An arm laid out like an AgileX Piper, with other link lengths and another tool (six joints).
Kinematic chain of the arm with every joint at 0, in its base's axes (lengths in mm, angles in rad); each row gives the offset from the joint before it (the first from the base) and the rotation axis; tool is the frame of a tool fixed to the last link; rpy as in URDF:
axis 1: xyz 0 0 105.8 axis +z
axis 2: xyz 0 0 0 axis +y
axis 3: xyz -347.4 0 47.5 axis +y
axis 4: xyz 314.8 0 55.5 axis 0.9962 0 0.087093
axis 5: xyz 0 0 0 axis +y
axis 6: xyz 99.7 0 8.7 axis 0.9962 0 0.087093
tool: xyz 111.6 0 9.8 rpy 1.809 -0.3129 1.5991
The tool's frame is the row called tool.
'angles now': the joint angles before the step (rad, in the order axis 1, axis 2, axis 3, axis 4, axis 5, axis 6). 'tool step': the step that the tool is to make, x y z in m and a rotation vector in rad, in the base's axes. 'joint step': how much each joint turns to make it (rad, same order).
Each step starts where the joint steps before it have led.
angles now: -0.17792, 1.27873, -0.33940, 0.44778, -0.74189, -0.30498
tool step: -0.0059, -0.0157, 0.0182, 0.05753, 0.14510, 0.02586
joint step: -0.12843, -0.11799, -0.11447, -0.00420, 0.40494, -0.09734
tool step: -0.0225, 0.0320, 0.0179, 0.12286, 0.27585, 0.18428
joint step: -0.08090, -0.12095, -0.17958, -0.10183, 0.64954, -0.00308
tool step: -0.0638, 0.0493, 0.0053, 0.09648, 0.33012, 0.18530
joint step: -0.00109, -0.09177, -0.12939, -0.07601, 0.58947, -0.00019
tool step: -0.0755, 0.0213, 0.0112, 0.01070, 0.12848, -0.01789
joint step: -0.00023, -0.17570, -0.00988, -0.08834, 0.29728, 0.09792
